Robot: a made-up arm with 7 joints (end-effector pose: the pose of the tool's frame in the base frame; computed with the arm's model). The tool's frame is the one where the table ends.
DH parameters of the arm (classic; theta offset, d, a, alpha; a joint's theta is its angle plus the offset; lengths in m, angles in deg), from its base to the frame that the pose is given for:
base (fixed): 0 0.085 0.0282 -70
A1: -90 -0.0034 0.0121 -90
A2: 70 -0.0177 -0.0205 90
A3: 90 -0.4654 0.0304 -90
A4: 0 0.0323 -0.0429 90
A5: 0 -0.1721 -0.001 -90
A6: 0 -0.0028 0.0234 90
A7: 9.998 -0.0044 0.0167 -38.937
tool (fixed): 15.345 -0.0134 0 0
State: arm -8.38 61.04 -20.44 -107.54 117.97 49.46 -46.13
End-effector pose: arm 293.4 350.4 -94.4 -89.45 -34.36 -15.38
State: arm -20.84 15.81 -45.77 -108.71 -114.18 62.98 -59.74
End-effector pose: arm 353.4 -33.7 -291.8 115.13 15.12 -38.35
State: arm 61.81 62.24 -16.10 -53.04 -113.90 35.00 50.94
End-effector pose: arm -310.6 498.5 -103.7 -3.74 52.72 -75.31
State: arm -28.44 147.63 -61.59 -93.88 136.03 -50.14 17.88
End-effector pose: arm 20.6 358.1 504.2 -175.07 -49.57 156.05
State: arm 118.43 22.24 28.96 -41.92 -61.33 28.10 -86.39
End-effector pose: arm -564.8 25.8 341.3 -153.08 1.08 -133.17
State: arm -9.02 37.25 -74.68 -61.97 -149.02 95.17 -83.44
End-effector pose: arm 207.3 232.3 -437.6 -170.46 14.29 11.25
